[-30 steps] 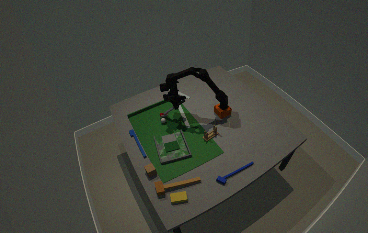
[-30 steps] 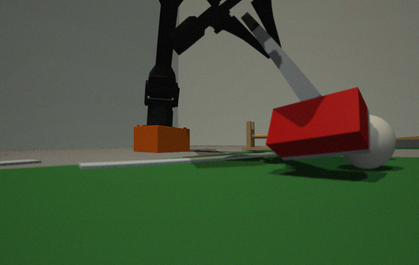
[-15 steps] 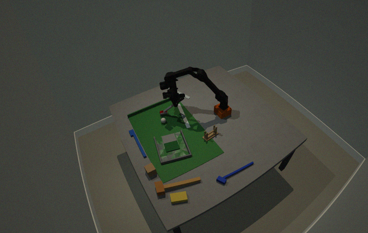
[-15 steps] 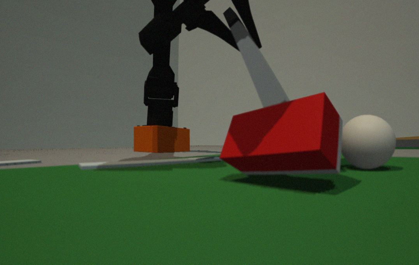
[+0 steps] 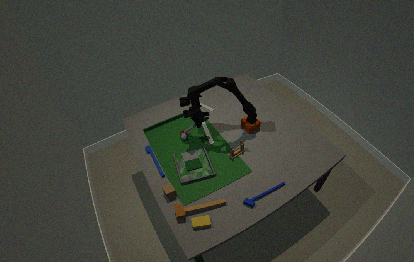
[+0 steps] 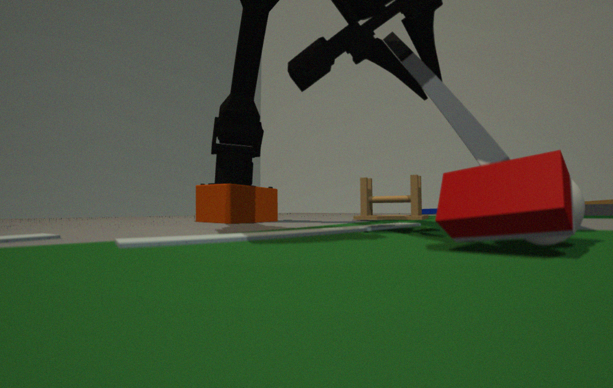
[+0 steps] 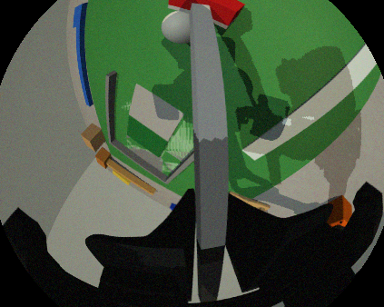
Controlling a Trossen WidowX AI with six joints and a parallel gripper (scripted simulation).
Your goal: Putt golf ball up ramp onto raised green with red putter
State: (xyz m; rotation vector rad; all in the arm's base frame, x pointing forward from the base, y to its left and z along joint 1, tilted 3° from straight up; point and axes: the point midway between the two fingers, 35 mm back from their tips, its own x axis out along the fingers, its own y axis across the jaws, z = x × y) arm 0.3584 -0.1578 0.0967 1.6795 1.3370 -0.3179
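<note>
The red putter lies 50 mm to the right of my gripper tip, 20 mm below it and 10 mm ahead of it. Round my gripper tip: small wooden fence 250 mm to the left, 120 mm behind, 90 mm below; white golf ball 100 mm below, 90 mm ahead, 80 mm to the right; brown block 410 mm ahead, 230 mm to the left, 100 mm below.
</note>
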